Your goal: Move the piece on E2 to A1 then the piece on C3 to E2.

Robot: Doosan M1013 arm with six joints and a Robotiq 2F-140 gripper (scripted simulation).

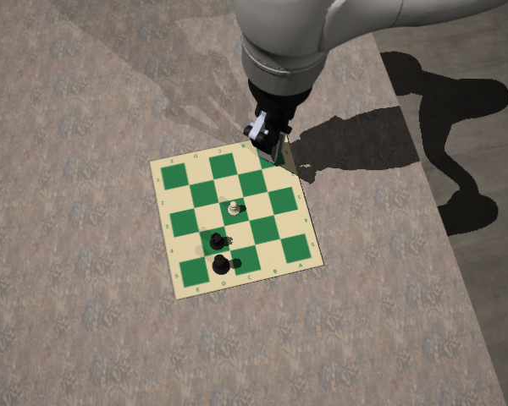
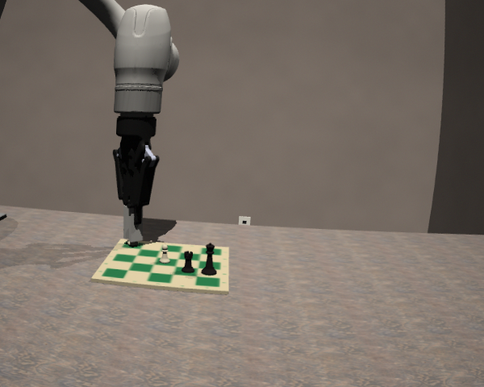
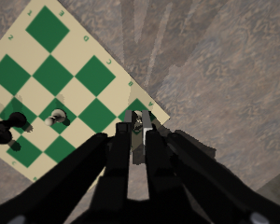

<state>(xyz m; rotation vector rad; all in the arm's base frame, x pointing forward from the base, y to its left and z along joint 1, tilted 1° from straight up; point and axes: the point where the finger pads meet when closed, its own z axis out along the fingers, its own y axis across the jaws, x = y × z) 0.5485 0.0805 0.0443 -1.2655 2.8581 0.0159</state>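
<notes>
The white piece lies 3 cm below my hand. From my hand the other things lie so: white pawn 8 cm ahead, 7 cm to the right, 3 cm below; then black queen 16 cm ahead, 11 cm to the right, 2 cm below; then chessboard 8 cm ahead, 7 cm to the right, 5 cm below.
</notes>
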